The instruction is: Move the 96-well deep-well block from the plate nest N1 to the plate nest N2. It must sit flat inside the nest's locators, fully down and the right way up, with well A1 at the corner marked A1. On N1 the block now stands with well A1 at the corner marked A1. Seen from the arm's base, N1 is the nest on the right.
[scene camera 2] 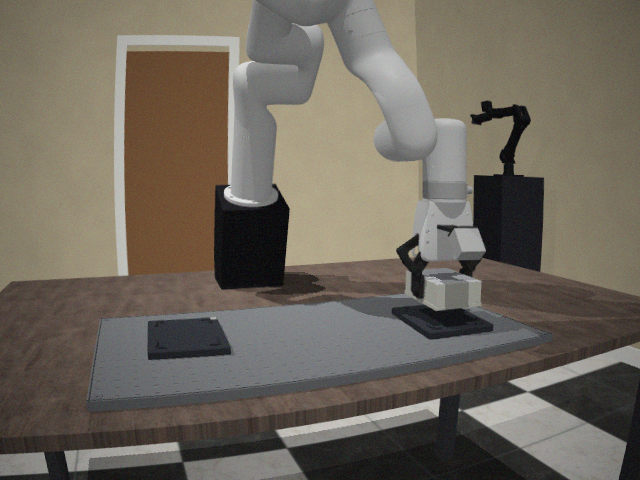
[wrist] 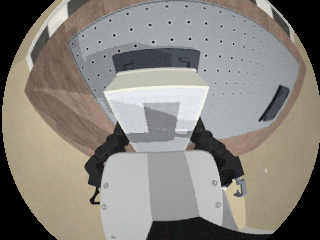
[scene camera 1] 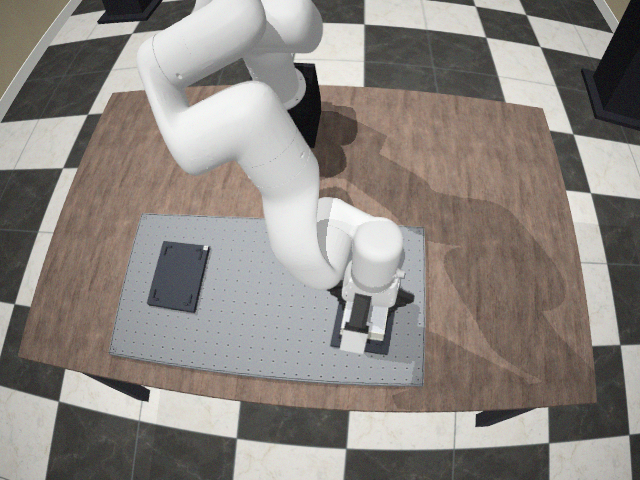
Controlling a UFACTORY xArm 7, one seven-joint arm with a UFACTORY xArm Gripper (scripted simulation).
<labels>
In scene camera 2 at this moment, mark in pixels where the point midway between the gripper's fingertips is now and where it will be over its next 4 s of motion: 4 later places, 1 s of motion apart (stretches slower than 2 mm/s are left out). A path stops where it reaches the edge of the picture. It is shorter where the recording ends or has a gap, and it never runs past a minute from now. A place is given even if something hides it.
The gripper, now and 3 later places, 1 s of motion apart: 441, 294; 441, 305; 441, 307; 440, 310
</labels>
